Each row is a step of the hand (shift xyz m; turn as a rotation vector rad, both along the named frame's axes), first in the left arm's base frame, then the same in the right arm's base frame.
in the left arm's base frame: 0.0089 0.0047 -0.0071 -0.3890 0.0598 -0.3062
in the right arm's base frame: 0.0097 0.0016 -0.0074 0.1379 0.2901 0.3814
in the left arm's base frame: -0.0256 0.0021 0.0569 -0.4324 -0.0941 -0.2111
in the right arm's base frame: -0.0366 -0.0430 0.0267 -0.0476 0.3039 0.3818
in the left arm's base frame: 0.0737 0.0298 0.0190 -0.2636 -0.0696 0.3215
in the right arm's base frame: 0.0287 -0.0454 -0.0616 -0.2969 -0.1767 0.2416
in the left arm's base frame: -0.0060 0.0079 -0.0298 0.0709 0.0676 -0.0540
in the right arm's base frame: 0.0220 0.0212 0.0072 0.0998 -0.0056 -0.0502
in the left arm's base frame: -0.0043 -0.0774 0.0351 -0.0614 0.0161 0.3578
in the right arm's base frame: -0.0822 0.0141 -0.0170 -0.2059 -0.2904 0.0732
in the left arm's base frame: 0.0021 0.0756 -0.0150 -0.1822 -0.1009 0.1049
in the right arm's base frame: 0.0688 -0.0292 0.0191 -0.1796 0.0026 0.1487
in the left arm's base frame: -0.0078 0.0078 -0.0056 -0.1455 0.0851 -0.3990
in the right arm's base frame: 0.0077 0.0018 0.0095 0.2642 0.3073 0.1527
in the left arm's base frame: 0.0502 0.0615 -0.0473 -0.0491 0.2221 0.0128
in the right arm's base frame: 0.0866 -0.0040 -0.0319 0.1573 -0.1221 0.1107
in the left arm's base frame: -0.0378 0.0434 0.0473 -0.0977 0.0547 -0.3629
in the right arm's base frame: -0.0011 -0.0553 0.0499 0.2300 0.2855 0.0993
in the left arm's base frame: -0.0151 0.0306 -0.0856 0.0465 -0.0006 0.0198
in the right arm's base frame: 0.0700 0.0562 0.0208 -0.0017 -0.0245 -0.0442
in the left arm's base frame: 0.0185 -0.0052 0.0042 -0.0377 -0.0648 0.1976
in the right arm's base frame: -0.0025 -0.0040 -0.0191 -0.1727 -0.1196 0.0231
